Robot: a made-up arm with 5 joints.
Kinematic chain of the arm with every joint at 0, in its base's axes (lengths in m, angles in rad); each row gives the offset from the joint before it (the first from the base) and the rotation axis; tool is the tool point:
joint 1: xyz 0 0 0.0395 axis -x
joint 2: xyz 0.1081 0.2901 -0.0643 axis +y
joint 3: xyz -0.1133 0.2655 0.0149 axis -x
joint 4: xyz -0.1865 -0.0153 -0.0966 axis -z
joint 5: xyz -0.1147 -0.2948 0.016 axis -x
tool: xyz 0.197 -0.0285 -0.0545
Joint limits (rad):
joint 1: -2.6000..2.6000
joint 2: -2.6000..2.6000
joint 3: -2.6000..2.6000
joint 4: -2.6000..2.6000
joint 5: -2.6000..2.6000
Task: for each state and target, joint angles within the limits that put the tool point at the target. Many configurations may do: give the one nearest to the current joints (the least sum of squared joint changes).
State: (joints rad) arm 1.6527 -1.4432 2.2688 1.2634 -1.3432
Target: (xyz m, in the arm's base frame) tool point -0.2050 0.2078 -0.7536
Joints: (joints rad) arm 0.6910 -1.3973 2.5283 0.9990 -1.3945
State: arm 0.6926 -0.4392 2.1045 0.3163 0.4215
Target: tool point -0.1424 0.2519 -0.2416
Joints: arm 1.1783 -0.5159 1.3202 -0.2907 0.2715
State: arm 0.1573 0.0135 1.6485 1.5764 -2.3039
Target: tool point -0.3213 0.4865 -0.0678
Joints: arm 0.6600 0.1958 1.3836 1.1238 -2.2053
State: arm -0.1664 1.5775 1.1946 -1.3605 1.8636
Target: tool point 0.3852 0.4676 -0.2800
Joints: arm 0.4210 1.8652 1.7328 -0.5723 1.8027
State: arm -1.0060 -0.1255 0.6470 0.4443 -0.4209
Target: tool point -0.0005 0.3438 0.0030
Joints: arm -0.7413 -0.6579 0.1228 -0.0418 -0.3966
